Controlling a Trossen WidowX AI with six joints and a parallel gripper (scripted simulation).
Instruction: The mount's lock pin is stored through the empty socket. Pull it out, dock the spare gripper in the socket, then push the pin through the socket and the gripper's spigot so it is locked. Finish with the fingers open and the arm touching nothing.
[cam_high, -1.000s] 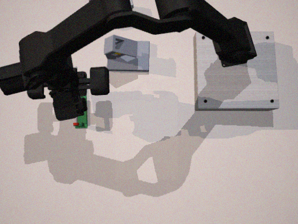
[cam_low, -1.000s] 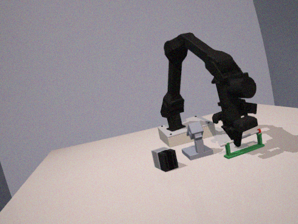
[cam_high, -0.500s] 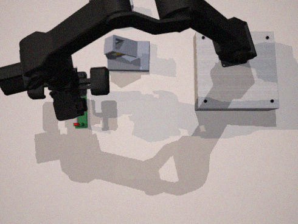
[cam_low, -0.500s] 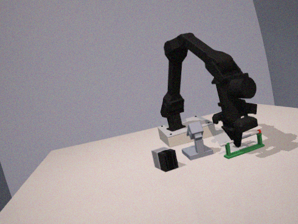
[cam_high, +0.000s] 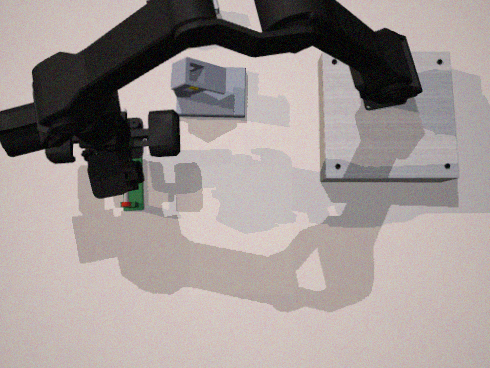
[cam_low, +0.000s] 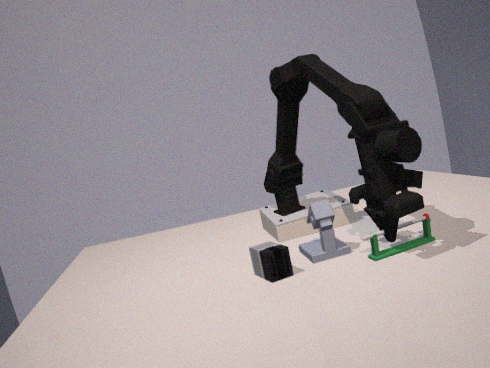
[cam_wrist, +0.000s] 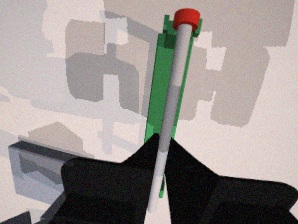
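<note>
Now: the green cradle 20 mm to the left of my gripper tip. Also, from my gripper tip: grey mount: 130 mm behind, 80 mm to the right, 30 mm above; then spare gripper: 210 mm to the right, 120 mm behind, 10 mm above.
</note>
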